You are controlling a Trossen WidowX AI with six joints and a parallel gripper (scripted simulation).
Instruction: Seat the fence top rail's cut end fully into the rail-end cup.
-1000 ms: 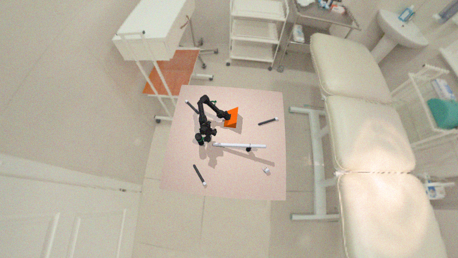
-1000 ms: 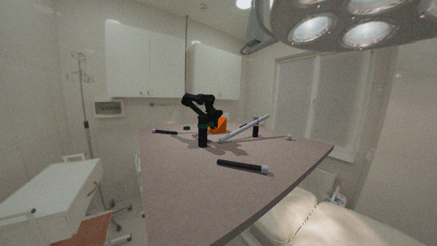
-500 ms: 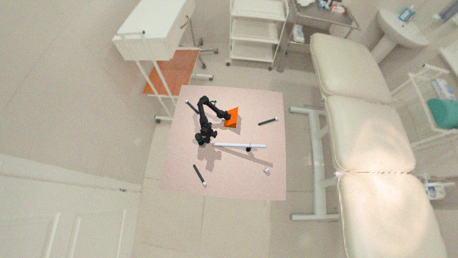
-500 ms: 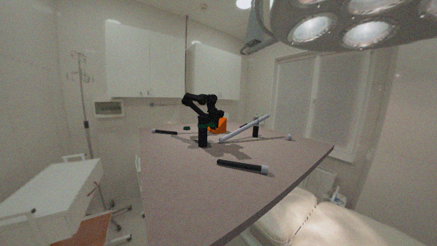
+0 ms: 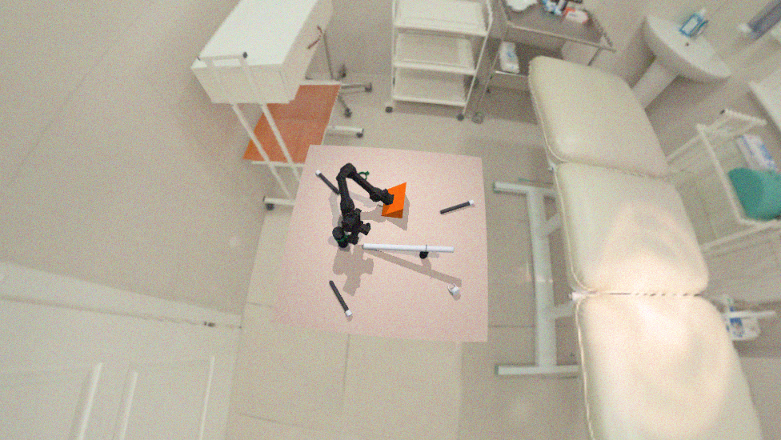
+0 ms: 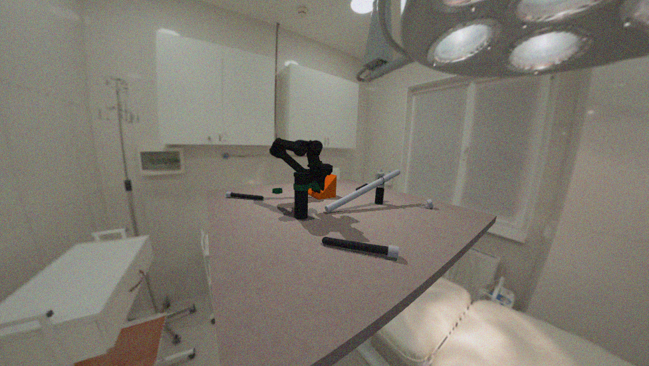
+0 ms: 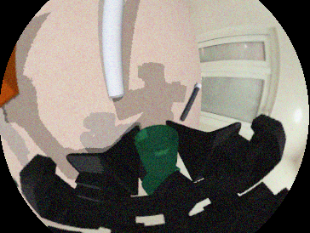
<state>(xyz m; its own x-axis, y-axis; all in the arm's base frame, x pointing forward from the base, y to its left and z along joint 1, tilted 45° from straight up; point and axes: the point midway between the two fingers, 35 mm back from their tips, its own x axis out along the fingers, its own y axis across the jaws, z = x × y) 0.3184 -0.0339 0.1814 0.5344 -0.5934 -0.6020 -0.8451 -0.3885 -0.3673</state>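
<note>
Now: gripper tip 20 mm past the green rail-end cup, 30 mm to the left of it and 30 mm below it. The rest, counted from my gripper tip: small green ring 510 mm behind, 70 mm to the right, 100 mm below; small white fitting 160 mm ahead, 620 mm to the left, 100 mm below; short black post 20 mm behind, 410 mm to the left, 10 mm below.
</note>
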